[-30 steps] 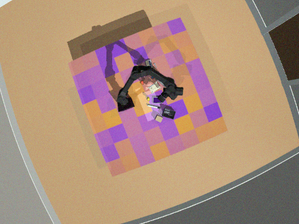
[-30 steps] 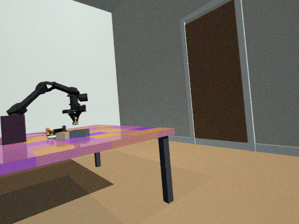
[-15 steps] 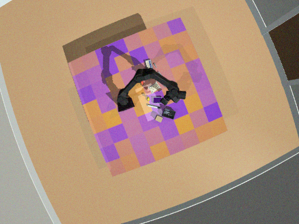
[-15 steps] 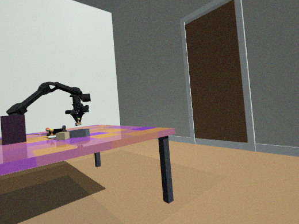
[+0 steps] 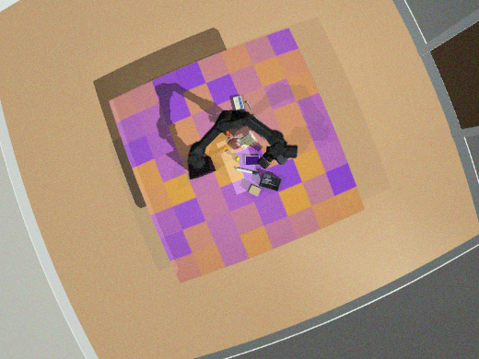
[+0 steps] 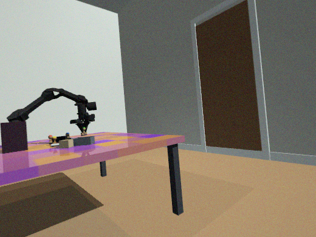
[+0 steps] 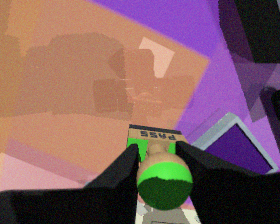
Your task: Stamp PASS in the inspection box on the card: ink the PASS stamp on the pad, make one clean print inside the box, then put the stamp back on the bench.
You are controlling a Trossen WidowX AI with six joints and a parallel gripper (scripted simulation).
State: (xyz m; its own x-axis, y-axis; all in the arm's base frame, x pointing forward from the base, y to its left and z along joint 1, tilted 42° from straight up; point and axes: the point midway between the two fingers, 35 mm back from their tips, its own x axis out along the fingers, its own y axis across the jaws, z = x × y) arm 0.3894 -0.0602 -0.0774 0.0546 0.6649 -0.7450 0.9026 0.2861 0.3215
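Now: gripper tip 11 cm past the ink pad, 1 cm to the right of it and 6 cm above it. Round my gripper tip: green stamp right at my gripper tip; then white card 8 cm behind, 13 cm to the left, 7 cm below; then grey ruler 16 cm to the left, 6 cm below.
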